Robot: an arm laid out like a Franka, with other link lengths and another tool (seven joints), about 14 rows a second.
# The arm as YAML. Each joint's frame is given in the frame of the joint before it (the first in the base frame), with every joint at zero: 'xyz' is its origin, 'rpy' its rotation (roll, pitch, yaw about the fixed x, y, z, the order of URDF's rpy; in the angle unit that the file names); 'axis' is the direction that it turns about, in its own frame. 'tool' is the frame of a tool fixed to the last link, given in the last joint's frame.
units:
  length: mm
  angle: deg
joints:
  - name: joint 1
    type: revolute
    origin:
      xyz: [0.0, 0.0, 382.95]
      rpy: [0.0, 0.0, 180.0]
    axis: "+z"
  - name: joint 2
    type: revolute
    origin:
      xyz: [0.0, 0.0, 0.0]
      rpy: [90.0, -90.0, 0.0]
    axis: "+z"
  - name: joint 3
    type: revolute
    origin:
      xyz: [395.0, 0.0, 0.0]
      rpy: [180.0, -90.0, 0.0]
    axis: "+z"
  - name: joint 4
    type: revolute
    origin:
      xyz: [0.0, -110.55, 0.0]
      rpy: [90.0, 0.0, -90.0]
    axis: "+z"
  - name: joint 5
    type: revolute
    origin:
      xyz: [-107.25, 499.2, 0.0]
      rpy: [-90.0, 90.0, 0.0]
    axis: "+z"
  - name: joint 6
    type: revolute
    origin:
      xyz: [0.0, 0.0, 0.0]
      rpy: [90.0, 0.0, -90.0]
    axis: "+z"
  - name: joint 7
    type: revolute
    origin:
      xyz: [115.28, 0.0, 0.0]
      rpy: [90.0, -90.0, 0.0]
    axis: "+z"
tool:
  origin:
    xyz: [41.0, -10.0, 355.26]
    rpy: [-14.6, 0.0, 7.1]
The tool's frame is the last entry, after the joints.
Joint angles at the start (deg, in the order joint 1, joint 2, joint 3, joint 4, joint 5, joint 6, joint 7): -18.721, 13.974, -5.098, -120.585, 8.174, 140.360, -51.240
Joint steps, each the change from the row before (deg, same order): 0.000, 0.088, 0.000, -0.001, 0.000, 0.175, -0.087; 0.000, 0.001, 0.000, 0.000, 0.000, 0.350, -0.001; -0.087, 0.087, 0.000, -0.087, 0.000, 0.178, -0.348; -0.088, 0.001, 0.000, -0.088, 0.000, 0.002, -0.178; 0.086, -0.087, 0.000, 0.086, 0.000, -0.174, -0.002; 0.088, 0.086, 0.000, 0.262, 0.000, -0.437, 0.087; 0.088, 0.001, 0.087, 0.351, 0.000, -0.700, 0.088; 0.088, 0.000, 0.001, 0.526, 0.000, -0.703, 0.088; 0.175, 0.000, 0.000, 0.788, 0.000, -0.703, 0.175; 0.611, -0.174, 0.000, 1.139, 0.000, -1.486, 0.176; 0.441, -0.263, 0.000, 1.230, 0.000, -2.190, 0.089; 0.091, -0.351, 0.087, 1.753, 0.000, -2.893, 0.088
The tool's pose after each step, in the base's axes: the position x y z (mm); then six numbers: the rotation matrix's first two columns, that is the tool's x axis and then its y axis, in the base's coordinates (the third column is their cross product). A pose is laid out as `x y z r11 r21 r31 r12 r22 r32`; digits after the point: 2 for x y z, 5 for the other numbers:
749.80 -337.26 126.95 0.25095 -0.96792 0.01271 -0.96061 -0.24739 0.12657
751.55 -338.35 128.09 0.25042 -0.96799 0.01693 -0.96139 -0.24657 0.12223
750.90 -339.42 126.53 0.25450 -0.96690 0.01810 -0.96033 -0.25048 0.12256
749.62 -340.14 125.58 0.25598 -0.96652 0.01757 -0.95979 -0.25195 0.12380
750.48 -338.95 127.18 0.25773 -0.96606 0.01723 -0.95935 -0.25373 0.12353
750.99 -337.41 127.34 0.25850 -0.96591 0.01374 -0.95868 -0.25476 0.12660
751.92 -334.33 128.80 0.26106 -0.96528 0.00854 -0.95738 -0.25777 0.13029
754.02 -333.12 132.21 0.26226 -0.96498 0.00554 -0.95676 -0.25927 0.13185
759.07 -331.83 138.49 0.26353 -0.96464 0.00521 -0.95666 -0.26065 0.12987
766.61 -323.82 148.67 0.27339 -0.96190 0.00093 -0.95373 -0.27094 0.13036
770.51 -316.18 159.05 0.28288 -0.95911 -0.00974 -0.94971 -0.28150 0.13713
774.10 -311.76 174.54 0.28915 -0.95702 -0.02251 -0.94632 -0.28931 0.14416

